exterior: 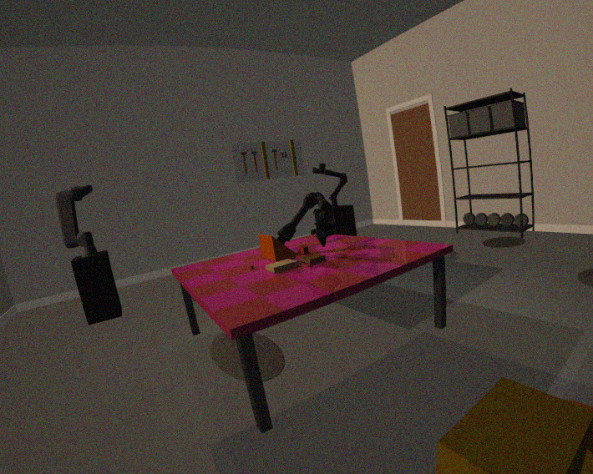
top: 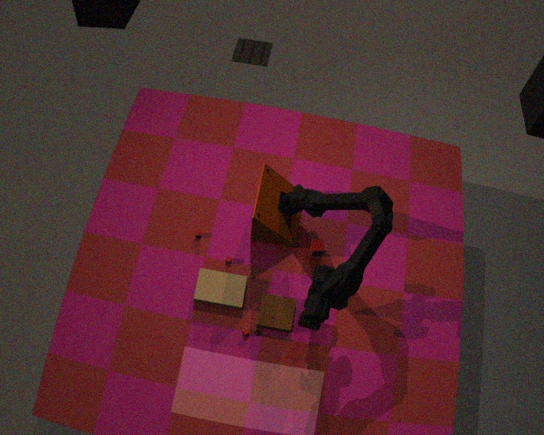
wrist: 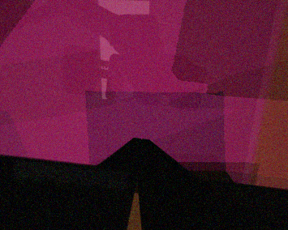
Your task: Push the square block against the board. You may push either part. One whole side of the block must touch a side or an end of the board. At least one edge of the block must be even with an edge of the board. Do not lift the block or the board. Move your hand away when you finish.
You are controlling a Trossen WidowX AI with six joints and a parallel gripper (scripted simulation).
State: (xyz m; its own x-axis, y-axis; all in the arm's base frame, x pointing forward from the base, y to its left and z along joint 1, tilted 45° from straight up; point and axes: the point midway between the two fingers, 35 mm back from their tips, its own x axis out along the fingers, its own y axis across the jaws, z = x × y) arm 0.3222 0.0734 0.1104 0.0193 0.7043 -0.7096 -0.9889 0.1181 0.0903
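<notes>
Right now my gripper tip is 2 cm short of the brown square block, 10 cm to the left of it and 5 cm above it. Round my gripper tip: small red cube: 21 cm behind, 1 cm to the right, 4 cm below; then pale tan board: 2 cm behind, 28 cm to the right, 5 cm below.
</notes>
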